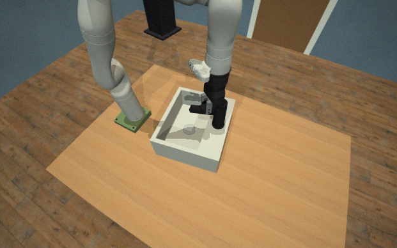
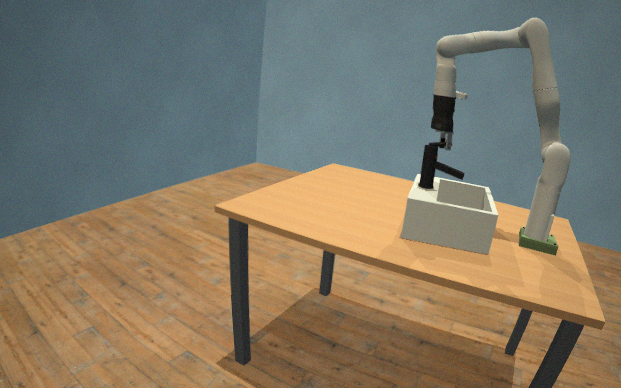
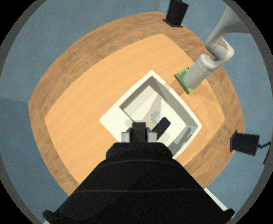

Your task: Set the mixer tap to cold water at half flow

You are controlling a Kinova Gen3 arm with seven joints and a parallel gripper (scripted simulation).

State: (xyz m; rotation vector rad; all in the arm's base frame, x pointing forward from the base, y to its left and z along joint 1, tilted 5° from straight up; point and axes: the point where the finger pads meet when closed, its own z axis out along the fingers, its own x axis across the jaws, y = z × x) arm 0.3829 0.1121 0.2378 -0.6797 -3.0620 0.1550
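The lever is 2 cm to the left of my hand and 1 cm ahead of it. Also, from my hand: black mixer tap: 5 cm below, 4 cm to the left, 1 cm ahead; then white basin: 24 cm below, 8 cm behind, 2 cm to the left.
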